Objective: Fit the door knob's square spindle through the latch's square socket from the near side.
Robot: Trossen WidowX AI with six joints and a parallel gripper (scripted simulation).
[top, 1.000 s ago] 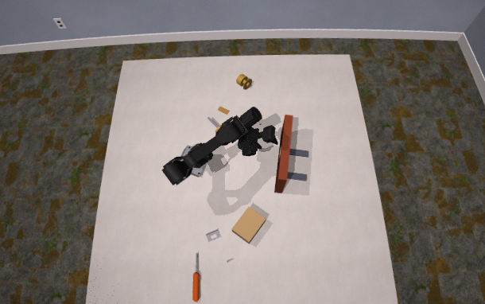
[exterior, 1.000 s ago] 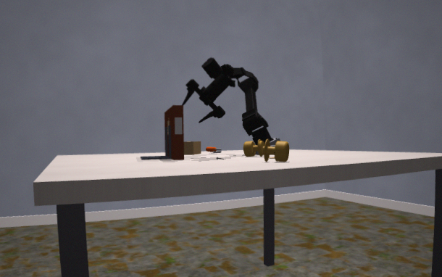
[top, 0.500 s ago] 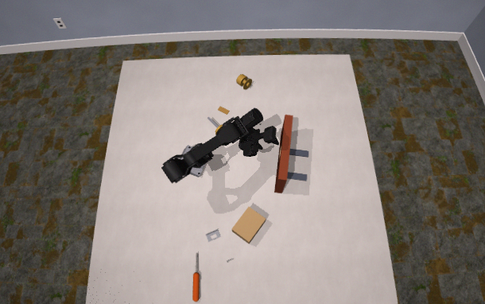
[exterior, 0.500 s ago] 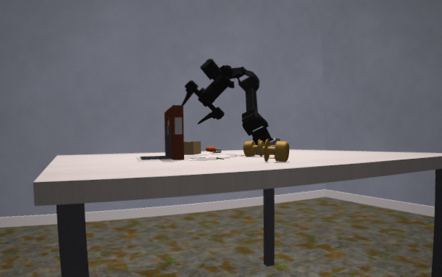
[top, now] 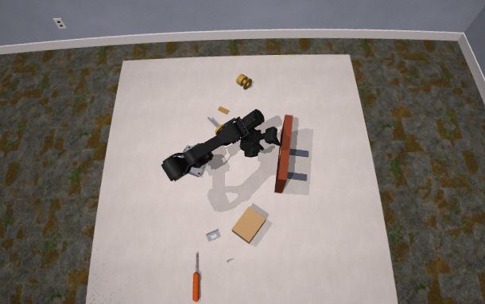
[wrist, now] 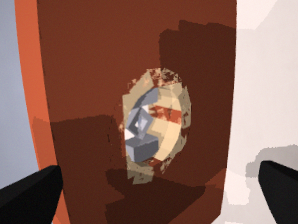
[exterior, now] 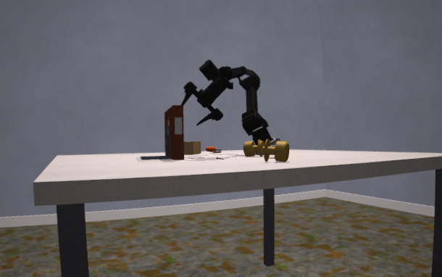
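Now: the grey latch socket 8 cm ahead of my hand, 7 cm below it and 1 cm to the right of it. The rest, counted from my hand: red-brown wooden door slab 8 cm below, 8 cm ahead, 1 cm to the right; grey latch plate 14 cm to the left, 10 cm ahead, 7 cm below; tan cardboard box 31 cm to the right, 15 cm below, 7 cm behind.
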